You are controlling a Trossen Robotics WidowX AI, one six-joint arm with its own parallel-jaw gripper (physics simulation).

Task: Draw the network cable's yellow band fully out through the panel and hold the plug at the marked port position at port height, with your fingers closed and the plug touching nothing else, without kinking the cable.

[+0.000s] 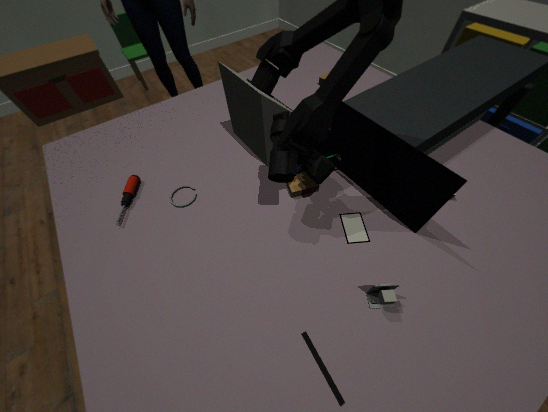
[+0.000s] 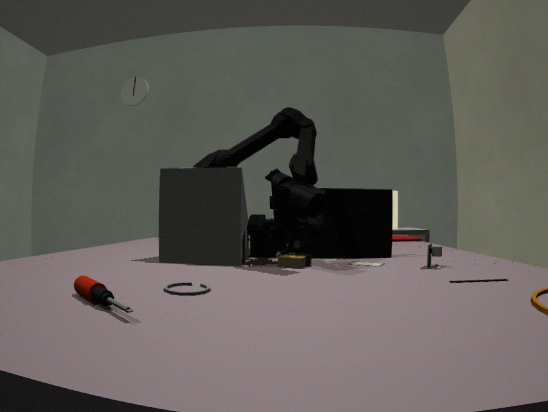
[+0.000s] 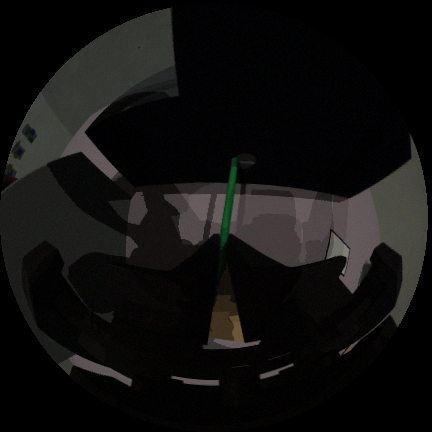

Scene:
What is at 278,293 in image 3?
My gripper.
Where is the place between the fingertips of my gripper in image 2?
287,250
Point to a tan block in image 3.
224,324

